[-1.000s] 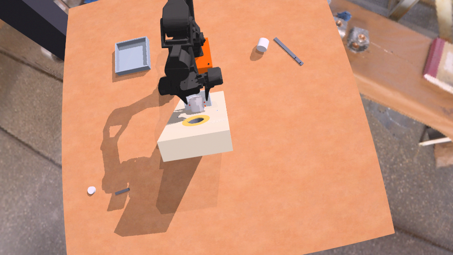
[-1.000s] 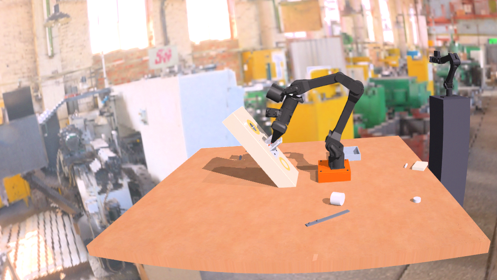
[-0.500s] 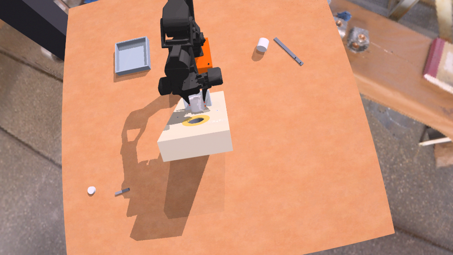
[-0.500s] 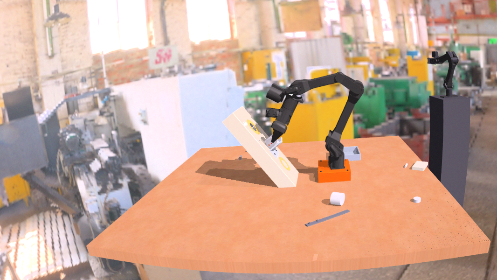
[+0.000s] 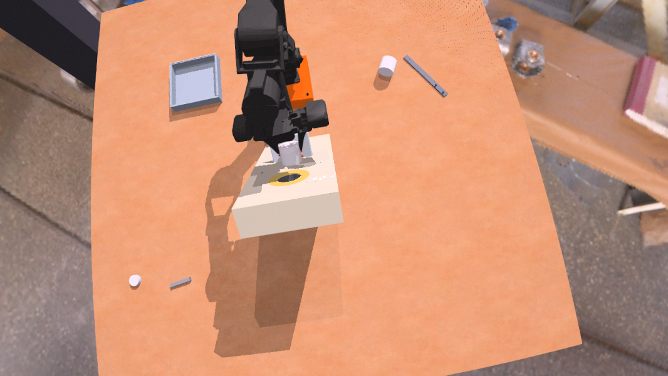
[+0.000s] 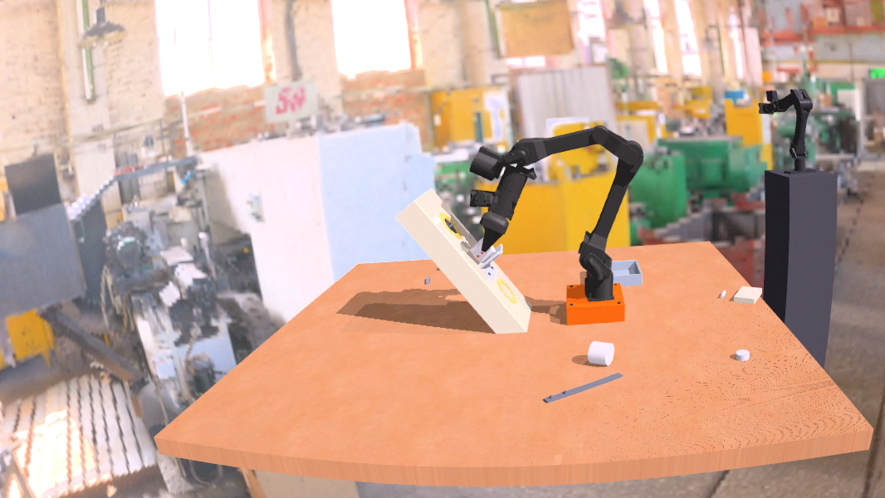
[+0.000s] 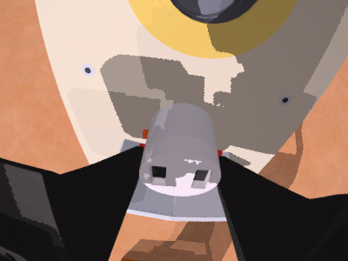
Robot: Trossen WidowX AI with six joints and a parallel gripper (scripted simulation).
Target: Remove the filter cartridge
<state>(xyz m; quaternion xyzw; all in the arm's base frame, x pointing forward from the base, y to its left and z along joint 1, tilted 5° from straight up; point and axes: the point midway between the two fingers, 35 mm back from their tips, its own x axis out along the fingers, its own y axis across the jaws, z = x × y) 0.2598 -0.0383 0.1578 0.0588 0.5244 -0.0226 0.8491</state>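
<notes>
The cream service panel lies 40 mm ahead of my gripper tip and 20 mm below it. Round my gripper tip: white bracket: 40 mm below, 10 mm behind; then grey tray: 360 mm behind, 250 mm to the right, 170 mm below; then white round filter cartridge: right at my gripper tip.
</notes>
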